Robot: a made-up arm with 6 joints.
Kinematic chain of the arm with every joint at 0, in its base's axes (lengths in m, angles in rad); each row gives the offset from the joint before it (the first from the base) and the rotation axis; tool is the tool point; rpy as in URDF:
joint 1: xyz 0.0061 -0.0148 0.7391 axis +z
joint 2: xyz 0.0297 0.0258 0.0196 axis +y
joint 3: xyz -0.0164 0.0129 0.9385 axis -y
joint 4: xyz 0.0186 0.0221 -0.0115 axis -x
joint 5: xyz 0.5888 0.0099 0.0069 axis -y
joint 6: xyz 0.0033 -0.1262 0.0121 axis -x
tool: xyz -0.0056 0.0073 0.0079 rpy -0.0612 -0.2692 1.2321
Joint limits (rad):
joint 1: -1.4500..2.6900
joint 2: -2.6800..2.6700
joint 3: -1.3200..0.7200
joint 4: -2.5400..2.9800
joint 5: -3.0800..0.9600
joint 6: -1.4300..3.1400
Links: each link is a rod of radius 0.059 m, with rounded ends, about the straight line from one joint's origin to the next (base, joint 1, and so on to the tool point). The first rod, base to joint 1, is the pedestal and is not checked.
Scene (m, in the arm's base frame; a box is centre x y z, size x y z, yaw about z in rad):
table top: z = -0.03
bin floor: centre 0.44 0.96 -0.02 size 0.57 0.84 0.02 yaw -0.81
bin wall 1: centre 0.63 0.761 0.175 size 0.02 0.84 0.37 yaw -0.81
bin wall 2: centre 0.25 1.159 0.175 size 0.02 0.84 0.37 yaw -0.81
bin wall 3: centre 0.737 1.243 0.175 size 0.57 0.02 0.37 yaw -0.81
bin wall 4: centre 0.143 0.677 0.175 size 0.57 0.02 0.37 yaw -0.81
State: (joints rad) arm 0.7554 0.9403 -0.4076 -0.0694 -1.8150 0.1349
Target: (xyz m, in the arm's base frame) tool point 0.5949 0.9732 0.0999
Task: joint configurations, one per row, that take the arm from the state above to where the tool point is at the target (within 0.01 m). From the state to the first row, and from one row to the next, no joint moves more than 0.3 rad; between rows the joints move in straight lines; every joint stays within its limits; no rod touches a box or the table.
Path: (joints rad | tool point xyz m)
1: 0.9149 1.0570 -0.1837 -0.0292 -1.8068 0.1309 | 0.6733 0.7747 0.6384
2: 1.0744 1.1738 0.0402 0.0111 -1.7987 0.1269 | 0.5949 0.9732 0.5669
3: 1.0742 1.4127 0.2079 0.0394 -1.7928 0.1238 | 0.6077 0.9967 0.3368
4: 1.0740 1.6517 0.3755 0.0678 -1.7869 0.1206 | 0.5949 0.9732 0.0999

